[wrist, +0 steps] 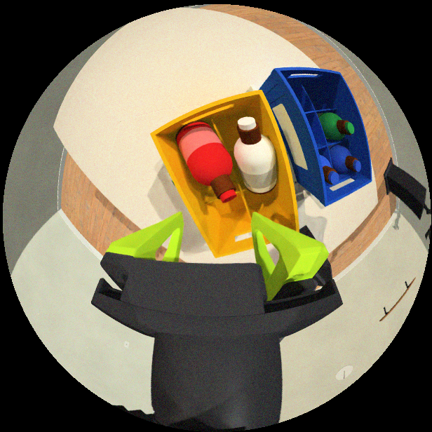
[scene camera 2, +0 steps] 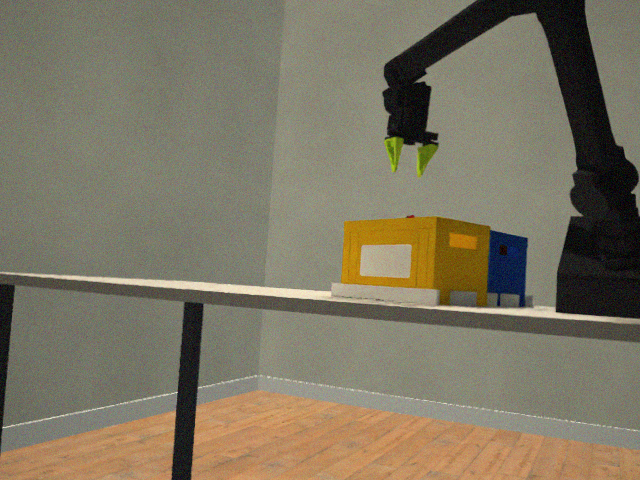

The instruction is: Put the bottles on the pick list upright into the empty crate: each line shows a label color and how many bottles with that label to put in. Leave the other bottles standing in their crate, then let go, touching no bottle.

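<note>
My gripper is open and empty, above the yellow crate. In the wrist view, a red bottle lies tilted in this crate, its cap towards my fingers and its base towards the far left corner. A bit of red shows over the rim in the scene view. A white bottle with a brown neck and white cap is beside it, looking tilted, cap towards the far side. The blue crate holds a green bottle and blue bottles. The pick list is not readable in these views.
The crates stand close together on the pale table, the blue one to the right in the wrist view. A low white block lies along the yellow crate's front. The arm's base stands right of the crates in the scene view.
</note>
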